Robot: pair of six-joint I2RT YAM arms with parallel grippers.
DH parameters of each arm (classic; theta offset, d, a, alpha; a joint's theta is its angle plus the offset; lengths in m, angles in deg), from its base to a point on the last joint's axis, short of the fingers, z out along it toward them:
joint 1: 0 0.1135 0.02 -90
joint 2: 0 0 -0.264 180
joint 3: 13.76 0 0.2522 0
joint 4: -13.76 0 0.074 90
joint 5: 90 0 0 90
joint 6: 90 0.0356 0 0
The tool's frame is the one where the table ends.
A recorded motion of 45 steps. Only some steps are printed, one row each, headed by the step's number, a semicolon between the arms.
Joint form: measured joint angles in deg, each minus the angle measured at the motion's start. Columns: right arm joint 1, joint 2, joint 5, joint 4, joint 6, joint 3; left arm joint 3, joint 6, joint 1, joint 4, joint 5, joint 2.
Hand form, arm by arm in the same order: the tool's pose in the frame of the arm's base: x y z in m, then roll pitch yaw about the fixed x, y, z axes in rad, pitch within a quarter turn. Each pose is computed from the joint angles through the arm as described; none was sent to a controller.
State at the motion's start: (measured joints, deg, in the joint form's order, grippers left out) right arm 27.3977 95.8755 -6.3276 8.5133 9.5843 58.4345; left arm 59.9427 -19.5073 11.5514 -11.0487 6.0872 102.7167
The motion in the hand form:
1: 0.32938 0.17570 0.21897 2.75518 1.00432 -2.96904; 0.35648 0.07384 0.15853 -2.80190 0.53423 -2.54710
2: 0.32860 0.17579 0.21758 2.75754 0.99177 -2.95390; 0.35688 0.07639 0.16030 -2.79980 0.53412 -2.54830
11: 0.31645 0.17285 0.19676 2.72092 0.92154 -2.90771; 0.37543 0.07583 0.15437 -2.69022 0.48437 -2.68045
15: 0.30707 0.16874 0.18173 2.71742 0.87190 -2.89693; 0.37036 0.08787 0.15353 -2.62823 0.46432 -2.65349
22: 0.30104 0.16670 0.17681 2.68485 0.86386 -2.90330; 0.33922 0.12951 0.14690 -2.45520 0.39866 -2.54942
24: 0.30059 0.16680 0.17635 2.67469 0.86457 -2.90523; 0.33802 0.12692 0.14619 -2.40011 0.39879 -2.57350
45: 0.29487 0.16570 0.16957 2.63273 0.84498 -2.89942; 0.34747 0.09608 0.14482 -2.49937 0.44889 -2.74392
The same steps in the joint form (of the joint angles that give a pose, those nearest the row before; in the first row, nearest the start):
1: 0.00 0.24 -0.81 -0.90 -0.22 0.00; 0.57 0.85 0.90 -1.12 1.55 0.59
2: 0.00 0.28 -1.53 -1.60 -0.48 0.00; 1.03 1.25 1.31 -1.59 1.95 0.59
11: 0.00 0.17 -6.40 -1.38 -0.96 -3.98; 6.36 7.10 1.62 -4.48 13.09 5.53
15: 0.00 -0.02 -7.50 -1.18 -0.76 -7.06; 5.92 7.34 3.91 -4.66 17.18 5.42
22: 0.00 -0.63 -9.11 0.15 -0.37 -9.07; 1.92 8.46 12.57 -4.68 28.89 3.89
24: 0.00 -0.63 -9.59 0.50 -0.28 -9.27; 1.42 9.53 12.57 -4.37 32.68 3.87
45: 0.00 -0.72 -12.39 1.49 -0.15 -11.02; 1.62 15.02 7.15 -5.57 28.85 3.87

